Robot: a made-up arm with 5 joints. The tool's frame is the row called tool.
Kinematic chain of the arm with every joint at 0, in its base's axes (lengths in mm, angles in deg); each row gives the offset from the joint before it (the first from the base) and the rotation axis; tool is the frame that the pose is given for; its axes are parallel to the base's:
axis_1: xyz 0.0 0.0 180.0 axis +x
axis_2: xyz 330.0 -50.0 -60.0 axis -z
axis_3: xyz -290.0 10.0 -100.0 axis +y
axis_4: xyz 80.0 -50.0 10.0 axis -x
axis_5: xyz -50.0 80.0 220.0 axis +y
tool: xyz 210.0 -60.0 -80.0
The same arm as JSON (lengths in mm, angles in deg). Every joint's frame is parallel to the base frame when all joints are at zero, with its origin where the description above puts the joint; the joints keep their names.
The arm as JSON. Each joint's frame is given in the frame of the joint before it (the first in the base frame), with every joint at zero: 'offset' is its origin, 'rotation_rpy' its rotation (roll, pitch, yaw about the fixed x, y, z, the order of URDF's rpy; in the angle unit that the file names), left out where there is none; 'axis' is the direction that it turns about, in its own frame. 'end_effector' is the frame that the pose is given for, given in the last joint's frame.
{
  "length_unit": "mm",
  "angle_unit": "deg",
  "chain": [
    {
      "id": "axis_1",
      "offset": [
        0.0,
        0.0,
        180.0
      ],
      "axis": "+x"
    },
    {
      "id": "axis_2",
      "offset": [
        330.0,
        -50.0,
        -60.0
      ],
      "axis": "-z"
    },
    {
      "id": "axis_3",
      "offset": [
        -290.0,
        10.0,
        -100.0
      ],
      "axis": "+y"
    },
    {
      "id": "axis_4",
      "offset": [
        80.0,
        -50.0,
        10.0
      ],
      "axis": "-x"
    },
    {
      "id": "axis_5",
      "offset": [
        -50.0,
        80.0,
        220.0
      ],
      "axis": "+y"
    }
  ],
  "end_effector": {
    "offset": [
      210.0,
      -60.0,
      -80.0
    ]
  }
}

